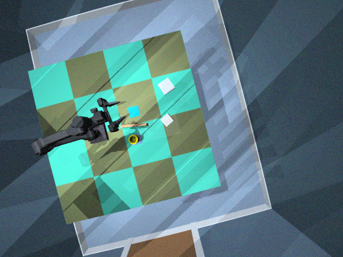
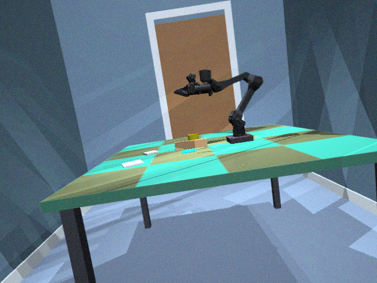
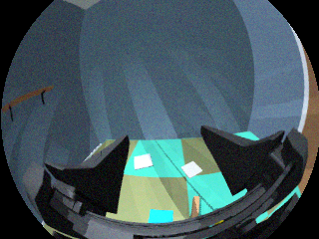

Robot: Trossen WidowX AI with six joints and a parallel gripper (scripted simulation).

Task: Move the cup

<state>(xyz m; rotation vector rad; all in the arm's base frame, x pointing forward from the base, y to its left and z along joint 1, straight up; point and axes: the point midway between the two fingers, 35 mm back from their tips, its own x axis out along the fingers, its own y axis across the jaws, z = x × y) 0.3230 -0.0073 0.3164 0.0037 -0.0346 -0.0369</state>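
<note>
The yellow cup is 310 mm below my gripper tip, 160 mm to the right of it and 110 mm behind it. Round my gripper tip: lilac pad (360 mm below, 160 mm to the right, 100 mm behind); low wooden wall (330 mm below, 60 mm to the right, 60 mm behind).
</note>
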